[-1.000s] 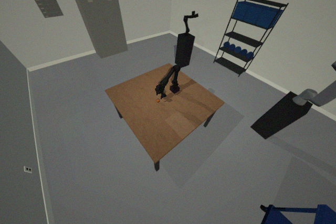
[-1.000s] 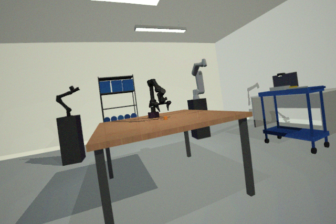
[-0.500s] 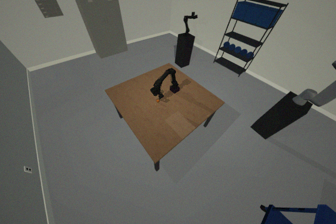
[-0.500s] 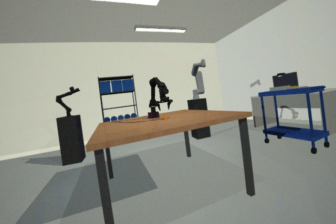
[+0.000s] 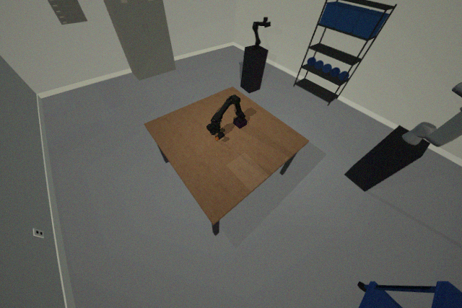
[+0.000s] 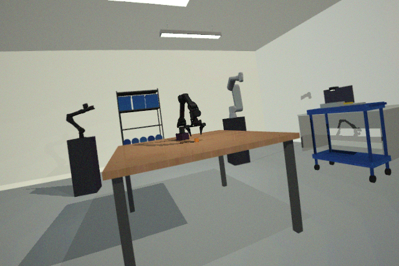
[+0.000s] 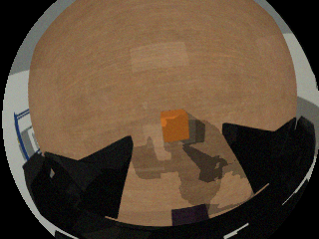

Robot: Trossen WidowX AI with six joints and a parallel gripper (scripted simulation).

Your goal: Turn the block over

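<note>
Right now my gripper tip is 10 mm past the orange block and 40 mm above it.
</note>
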